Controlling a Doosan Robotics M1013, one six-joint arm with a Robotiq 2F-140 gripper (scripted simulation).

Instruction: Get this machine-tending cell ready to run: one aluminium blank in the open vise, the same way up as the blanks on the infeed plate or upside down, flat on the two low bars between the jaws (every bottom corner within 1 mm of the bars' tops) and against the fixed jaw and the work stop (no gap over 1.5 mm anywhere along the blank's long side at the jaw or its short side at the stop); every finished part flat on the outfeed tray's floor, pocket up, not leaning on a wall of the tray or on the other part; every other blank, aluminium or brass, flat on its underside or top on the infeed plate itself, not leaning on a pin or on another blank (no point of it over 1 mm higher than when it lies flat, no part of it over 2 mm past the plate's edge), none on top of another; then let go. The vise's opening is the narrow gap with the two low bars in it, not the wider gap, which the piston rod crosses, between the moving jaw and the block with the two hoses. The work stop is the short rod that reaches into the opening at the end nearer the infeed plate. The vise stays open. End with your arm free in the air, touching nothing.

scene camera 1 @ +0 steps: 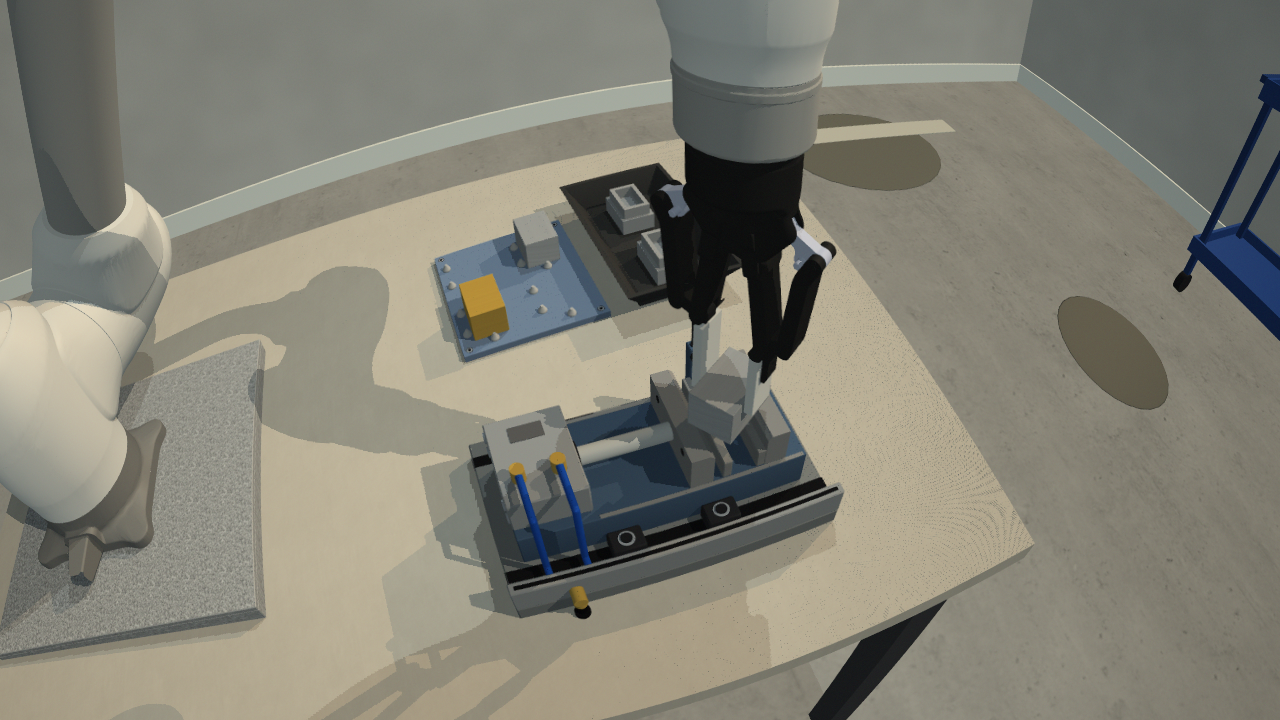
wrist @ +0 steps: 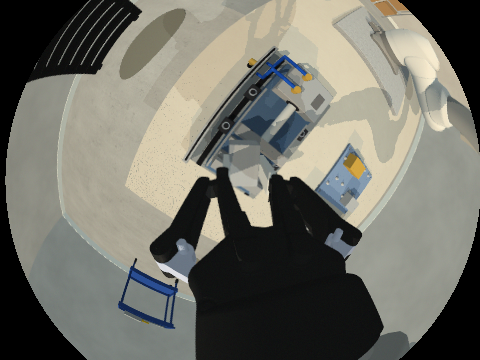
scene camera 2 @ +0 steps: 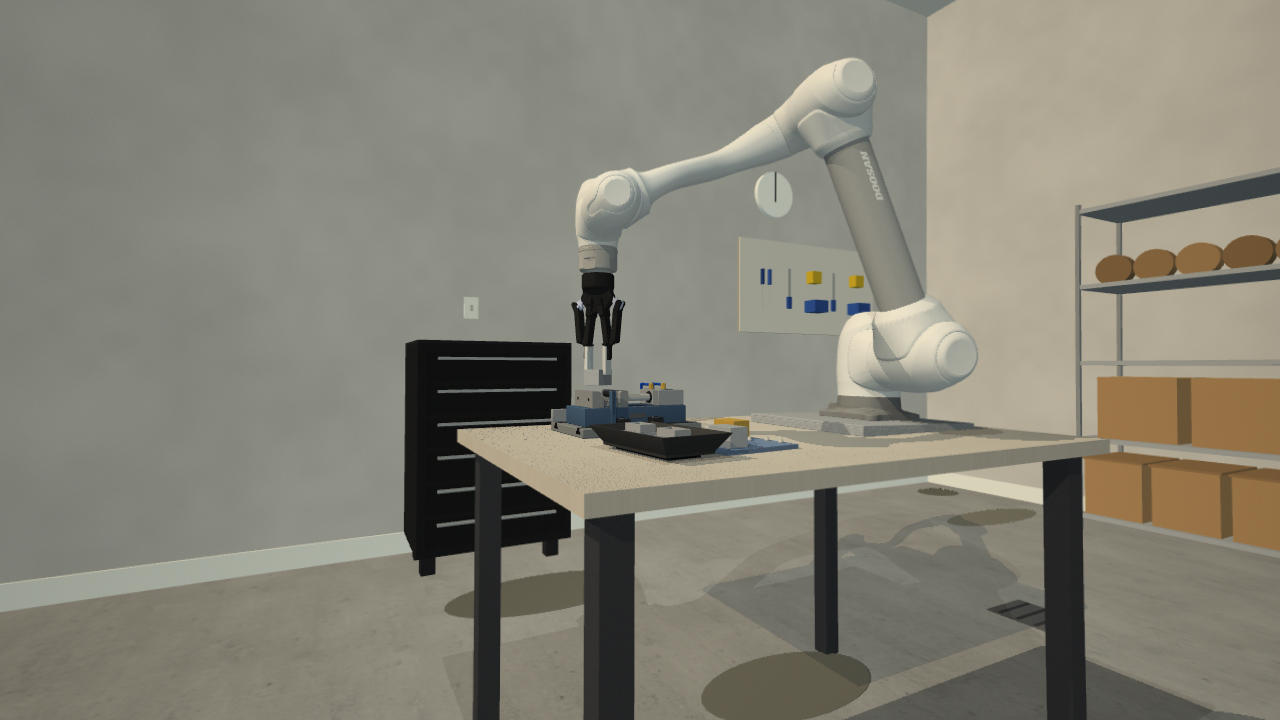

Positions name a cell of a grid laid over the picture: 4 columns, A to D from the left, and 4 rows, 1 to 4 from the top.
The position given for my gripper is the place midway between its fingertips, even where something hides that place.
Scene:
my gripper: scene camera 1 C3; wrist C2; scene camera 2 B3

